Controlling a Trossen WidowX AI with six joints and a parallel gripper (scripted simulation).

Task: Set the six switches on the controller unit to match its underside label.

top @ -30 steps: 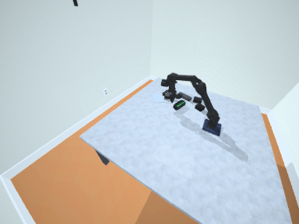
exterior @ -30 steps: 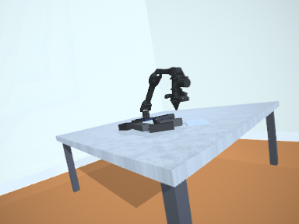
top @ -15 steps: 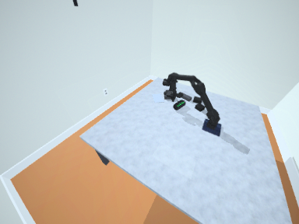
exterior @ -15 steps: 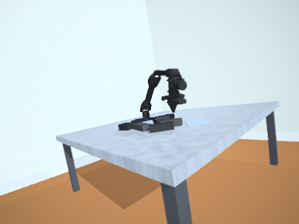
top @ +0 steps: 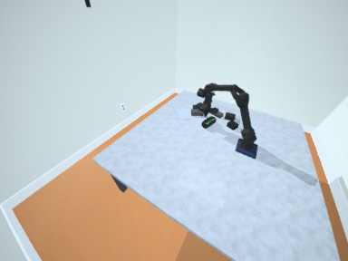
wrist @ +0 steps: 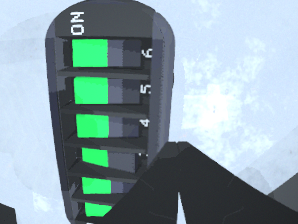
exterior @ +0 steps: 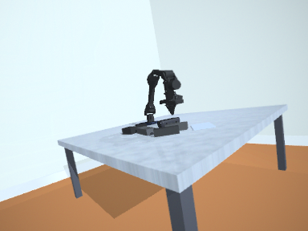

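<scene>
Now: the bar 2 cm behind my gripper tip, 21 cm to the right of it and 5 cm below it. Also, from my gripper tip: white sheet (22 cm ahead, 7 cm below); block (12 cm ahead, 9 cm to the right, 5 cm below).
</scene>
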